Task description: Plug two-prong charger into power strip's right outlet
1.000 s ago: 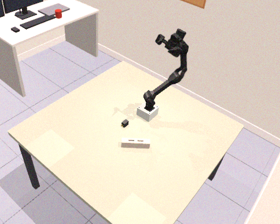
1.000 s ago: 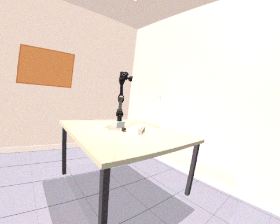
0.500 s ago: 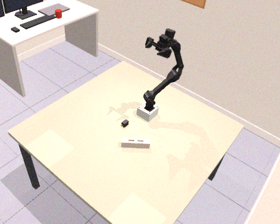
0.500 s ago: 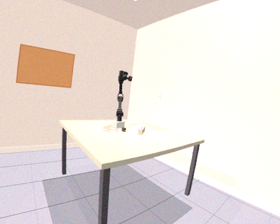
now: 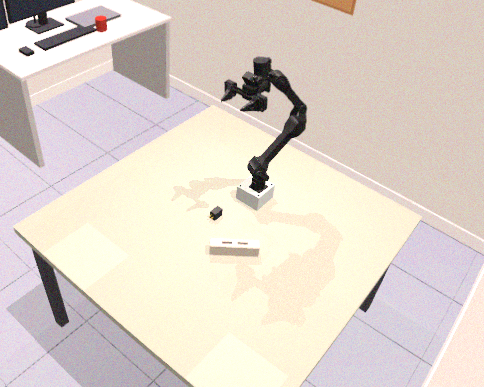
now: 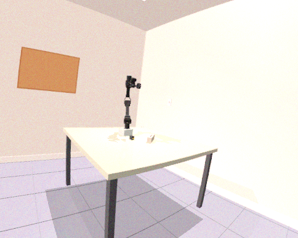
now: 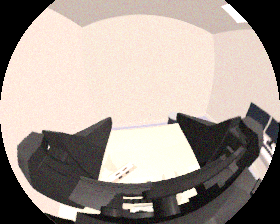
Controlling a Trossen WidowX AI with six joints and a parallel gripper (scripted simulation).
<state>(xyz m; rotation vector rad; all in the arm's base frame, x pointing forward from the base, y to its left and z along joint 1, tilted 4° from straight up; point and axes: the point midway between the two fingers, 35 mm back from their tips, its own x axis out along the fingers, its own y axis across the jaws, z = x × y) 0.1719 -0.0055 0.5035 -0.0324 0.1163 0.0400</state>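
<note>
My gripper tip is now 560 mm above the grey charger, 30 mm short of it and 10 mm to the left of it.
</note>
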